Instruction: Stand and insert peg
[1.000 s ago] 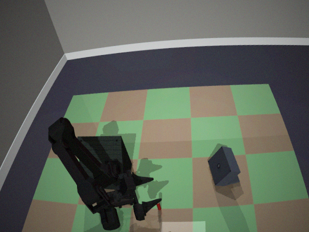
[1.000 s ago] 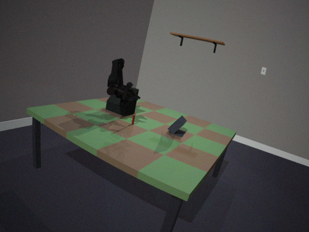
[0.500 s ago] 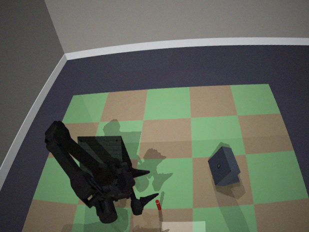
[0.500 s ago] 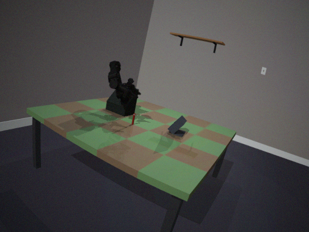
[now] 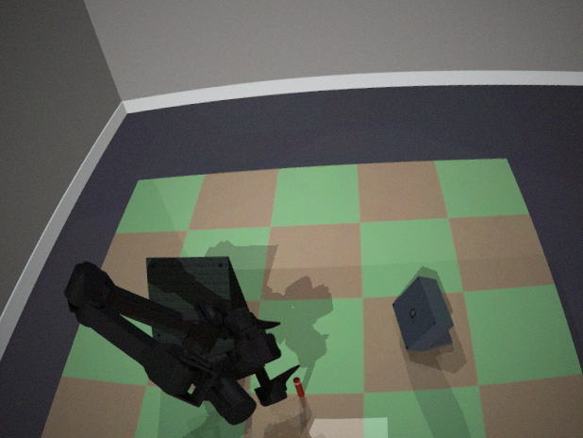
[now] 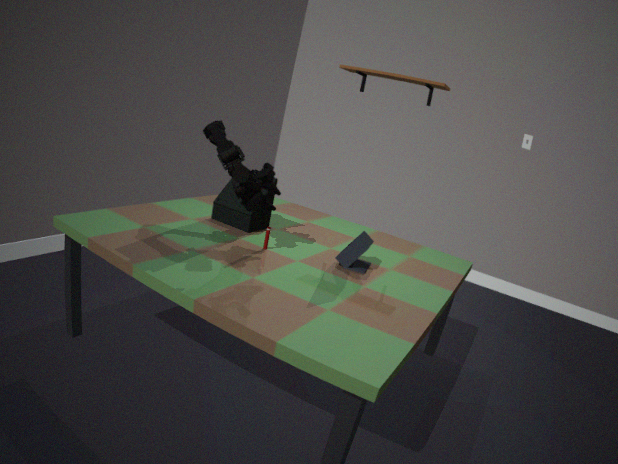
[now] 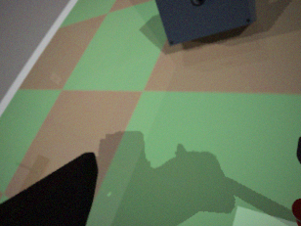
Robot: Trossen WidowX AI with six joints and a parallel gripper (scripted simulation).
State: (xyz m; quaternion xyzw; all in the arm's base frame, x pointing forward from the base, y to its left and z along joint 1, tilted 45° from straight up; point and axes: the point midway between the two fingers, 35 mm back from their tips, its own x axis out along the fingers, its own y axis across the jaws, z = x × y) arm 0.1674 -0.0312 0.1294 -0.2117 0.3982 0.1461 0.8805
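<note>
Now: gripper tip 10 mm short of the red peg, 40 mm to the left of it and 110 mm above it. Also, from my gripper tip: dark sloped panel 280 mm ahead, 130 mm to the left, 110 mm below.
</note>
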